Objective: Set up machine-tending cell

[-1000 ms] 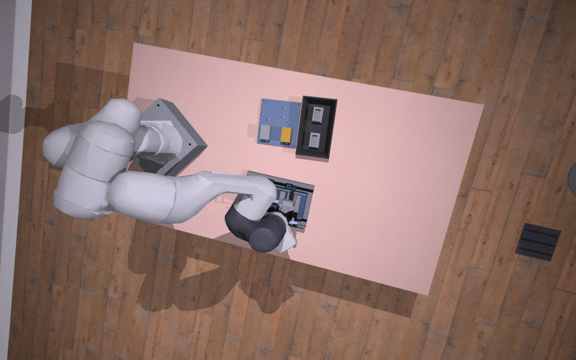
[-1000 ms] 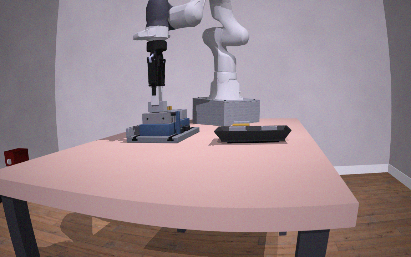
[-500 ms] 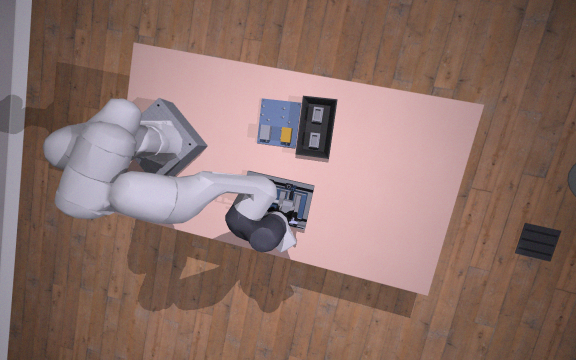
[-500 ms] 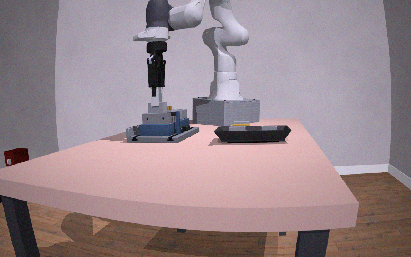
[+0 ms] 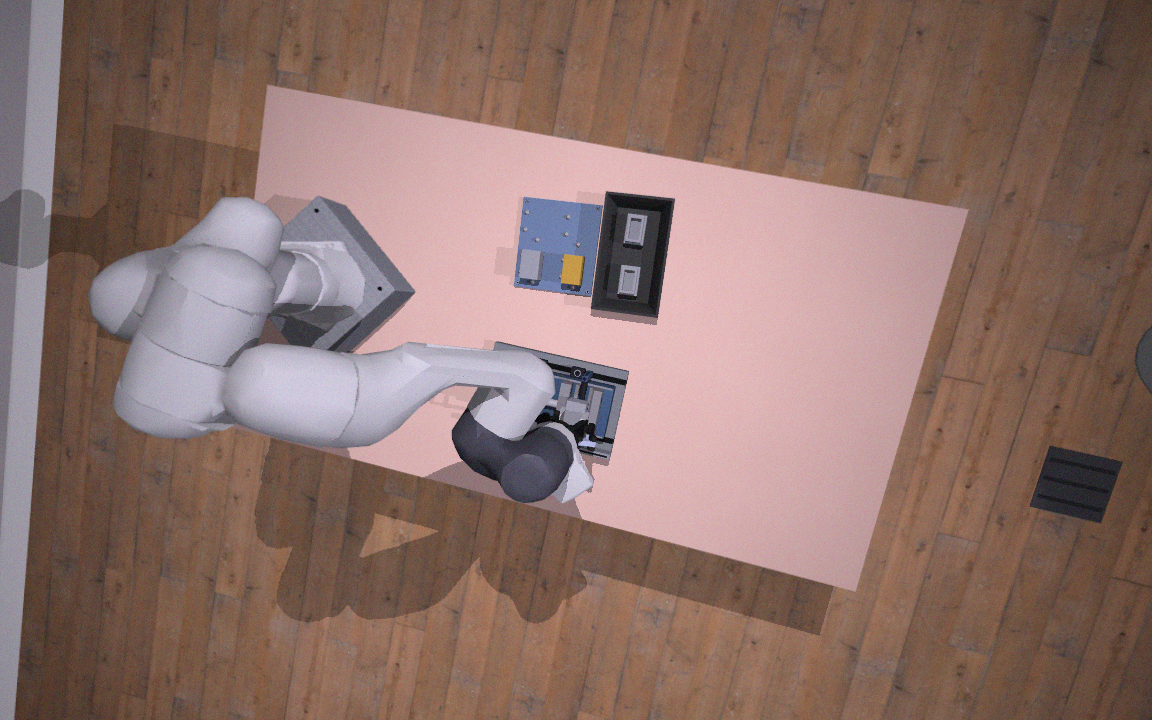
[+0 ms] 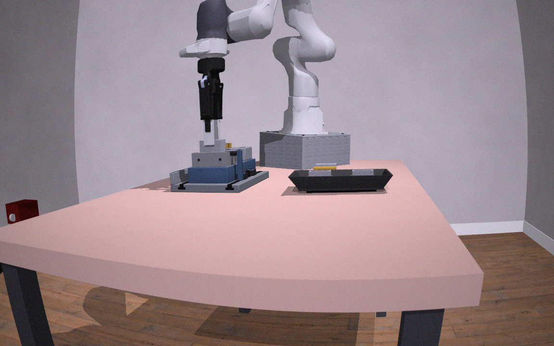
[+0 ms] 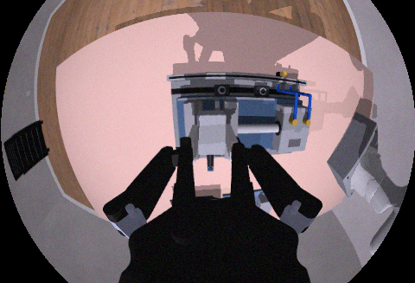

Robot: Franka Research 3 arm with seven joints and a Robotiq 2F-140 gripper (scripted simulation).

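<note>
The vise lies 70 mm behind my hand, 10 mm to the left of it and 110 mm below it. Also, from my hand: cylinder (160 mm behind, 10 mm to the left, 70 mm below); then brass blank (80 mm behind, 280 mm to the left, 120 mm below); then aluminium blank (40 mm below).
</note>
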